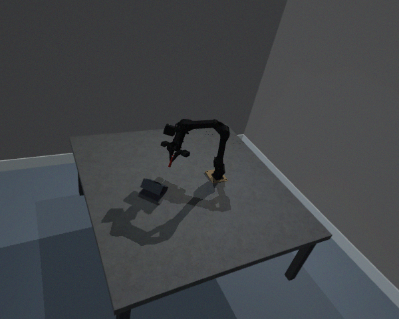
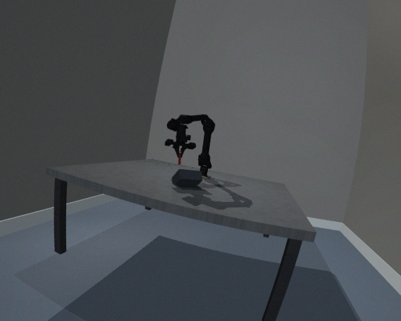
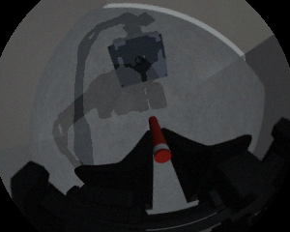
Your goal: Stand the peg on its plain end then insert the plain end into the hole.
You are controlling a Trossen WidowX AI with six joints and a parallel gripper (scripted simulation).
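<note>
The sloped dark panel lies 15 cm ahead of my gripper tip, 9 cm to the left of it and 9 cm below it. Round my gripper tip: red peg 2 cm above, 1 cm behind.
</note>
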